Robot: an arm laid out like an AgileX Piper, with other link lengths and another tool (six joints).
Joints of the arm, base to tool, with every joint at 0 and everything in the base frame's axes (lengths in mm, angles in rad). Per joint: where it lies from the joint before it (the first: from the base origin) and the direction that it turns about. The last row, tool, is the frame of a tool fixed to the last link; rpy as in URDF.
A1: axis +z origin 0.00 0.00 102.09
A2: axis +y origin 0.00 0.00 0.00
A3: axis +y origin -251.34 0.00 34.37
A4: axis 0.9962 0 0.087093 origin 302.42 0.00 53.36
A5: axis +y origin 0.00 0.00 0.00
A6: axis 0.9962 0 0.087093 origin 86.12 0.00 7.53
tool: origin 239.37 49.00 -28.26 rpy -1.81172 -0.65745 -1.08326
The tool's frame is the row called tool.
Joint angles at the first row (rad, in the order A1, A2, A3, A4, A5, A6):
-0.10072 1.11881 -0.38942 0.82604 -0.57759 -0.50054
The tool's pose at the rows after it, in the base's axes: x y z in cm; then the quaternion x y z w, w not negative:
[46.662 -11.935 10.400 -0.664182 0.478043 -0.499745 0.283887]
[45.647 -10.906 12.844 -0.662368 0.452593 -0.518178 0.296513]
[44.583 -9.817 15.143 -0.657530 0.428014 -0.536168 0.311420]
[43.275 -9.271 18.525 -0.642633 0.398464 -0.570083 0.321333]
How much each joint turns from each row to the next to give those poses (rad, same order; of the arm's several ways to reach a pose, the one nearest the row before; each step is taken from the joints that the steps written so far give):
0.00003 -0.11430 0.04337 -0.01794 0.00772 -0.00005
-0.00002 -0.12306 0.04881 -0.03453 0.02724 0.00004
-0.00002 -0.12207 0.04742 -0.03721 0.02792 0.01232
0.00002 -0.13395 0.04618 -0.04160 -0.00001 0.00976

